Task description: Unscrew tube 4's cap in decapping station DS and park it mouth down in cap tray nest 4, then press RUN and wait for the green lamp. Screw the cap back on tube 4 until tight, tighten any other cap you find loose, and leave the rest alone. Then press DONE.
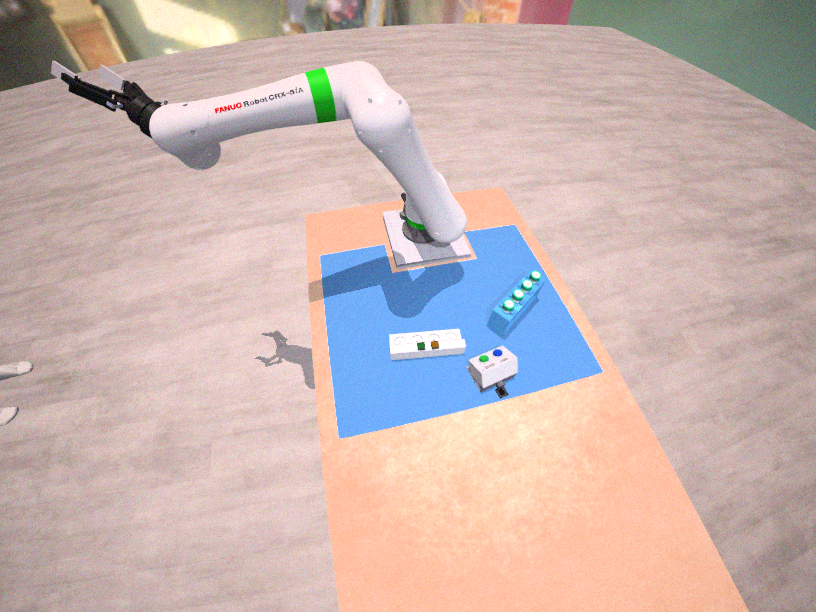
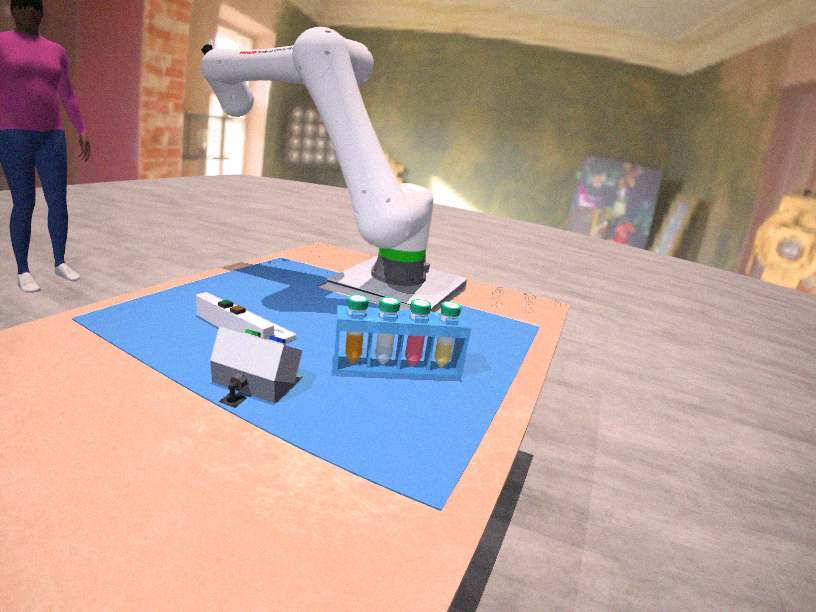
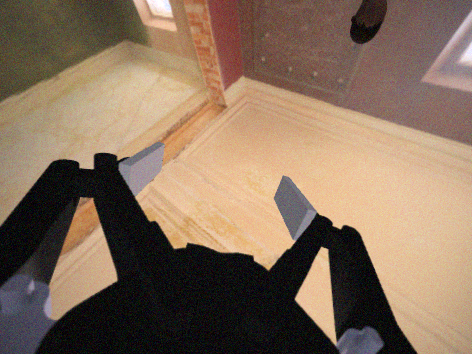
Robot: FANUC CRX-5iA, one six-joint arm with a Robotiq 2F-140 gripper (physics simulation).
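Seen in the pictures: gripper, fingertip midpoint: (image 1: 78, 68) (image 3: 223, 172); arm's base at its link origin: (image 1: 421, 229) (image 2: 398, 275).
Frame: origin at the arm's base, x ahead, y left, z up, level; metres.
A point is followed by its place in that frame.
Note:
A blue rack (image 1: 502, 321) @[x 0.495, y 0.074, z 0.044 m] (image 2: 403, 326) @[x 0.464, y 0.176, z 0.061 m] holds upright tubes with orange (image 2: 353, 347) @[x 0.485, y 0.102, z 0.011 m], clear (image 2: 384, 348) @[x 0.462, y 0.148, z 0.013 m], red (image 2: 414, 348) @[x 0.438, y 0.192, z 0.016 m] and yellow (image 2: 443, 351) @[x 0.414, y 0.238, z 0.013 m] contents. Each tube wears a green-and-white cap; tube numbers and cap tightness cannot be read. The white cap tray (image 1: 405, 353) @[x 0.485, y -0.226, z 0.009 m] (image 2: 209, 308) @[x 0.486, y -0.219, z 0.003 m] shows round nests with no caps. It has a dark green square (image 1: 420, 345) @[x 0.482, y -0.180, z 0.025 m] and an amber-brown square (image 1: 434, 344) @[x 0.492, y -0.141, z 0.026 m]; neither looks clearly lit. A white-and-grey box (image 1: 493, 374) @[x 0.635, y -0.026, z 0.037 m] (image 2: 245, 350) @[x 0.635, y -0.005, z 0.036 m] has a green button (image 1: 483, 359) @[x 0.588, y -0.034, z 0.043 m] and a blue button (image 1: 497, 353) @[x 0.584, y 0.011, z 0.043 m]. My gripper (image 1: 87, 71) @[x -0.211, y -0.864, z 0.647 m] (image 3: 223, 172) @[x -0.211, y -0.864, z 0.647 m] is open and empty, high up and far from them.
The objects stand on a blue mat (image 1: 369, 395) @[x 0.559, y -0.358, z -0.028 m] (image 2: 395, 454) @[x 0.661, y 0.249, z -0.028 m] on an orange-tan table (image 1: 500, 500) @[x 0.923, y -0.129, z -0.031 m] (image 2: 197, 513) @[x 0.863, y 0.103, z -0.031 m]. The arm's base plate (image 1: 431, 255) @[x 0.134, y -0.010, z -0.007 m] (image 2: 440, 289) @[x 0.024, y 0.127, z -0.004 m] is behind them. A black bracket (image 1: 501, 389) @[x 0.666, y 0.001, z -0.027 m] (image 2: 233, 393) @[x 0.675, y 0.003, z -0.015 m] stands at the box's front. A person (image 2: 32, 92) stands beyond the table.

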